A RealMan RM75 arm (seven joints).
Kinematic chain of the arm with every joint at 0, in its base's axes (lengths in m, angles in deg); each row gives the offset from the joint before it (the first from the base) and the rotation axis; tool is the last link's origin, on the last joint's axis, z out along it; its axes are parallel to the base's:
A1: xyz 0 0 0.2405 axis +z
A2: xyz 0 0 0 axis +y
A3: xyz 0 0 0.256 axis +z
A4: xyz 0 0 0 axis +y
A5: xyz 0 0 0.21 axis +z
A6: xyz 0 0 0 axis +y
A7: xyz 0 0 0.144 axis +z
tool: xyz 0 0 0
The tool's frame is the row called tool.
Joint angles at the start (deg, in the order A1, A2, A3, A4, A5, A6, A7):
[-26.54 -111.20 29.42 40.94 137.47 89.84 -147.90]
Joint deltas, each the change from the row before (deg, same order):
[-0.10 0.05 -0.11 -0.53 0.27 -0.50 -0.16]
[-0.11 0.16 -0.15 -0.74 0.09 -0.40 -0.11]
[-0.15 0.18 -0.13 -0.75 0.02 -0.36 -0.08]
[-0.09 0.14 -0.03 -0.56 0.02 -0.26 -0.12]
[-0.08 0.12 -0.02 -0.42 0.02 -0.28 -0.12]
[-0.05 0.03 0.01 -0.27 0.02 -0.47 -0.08]
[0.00 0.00 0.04 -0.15 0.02 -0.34 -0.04]
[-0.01 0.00 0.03 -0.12 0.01 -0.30 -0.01]
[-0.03 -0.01 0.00 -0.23 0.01 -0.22 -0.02]
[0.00 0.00 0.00 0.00 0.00 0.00 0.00]
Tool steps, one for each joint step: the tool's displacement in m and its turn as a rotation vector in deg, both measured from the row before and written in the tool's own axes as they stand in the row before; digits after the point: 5 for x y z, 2 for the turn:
[-0.00003 -0.00136 0.00113 0.25 0.06 -0.46]
[-0.00004 -0.00123 0.00090 0.02 0.03 -0.53]
[0.00019 -0.00080 0.00091 -0.05 0.02 -0.45]
[-0.00004 -0.00071 0.00070 0.00 -0.05 -0.38]
[0.00027 -0.00060 0.00045 0.06 0.04 -0.30]
[0.00053 -0.00069 0.00065 0.17 0.22 -0.20]
[0.00021 -0.00064 0.00047 0.16 0.15 -0.12]
[0.00028 -0.00047 0.00039 0.13 0.15 -0.07]
[-0.00015 -0.00035 0.00076 0.02 0.02 -0.15]
[0.00000 0.00000 0.00000 0.00 0.00 0.00]

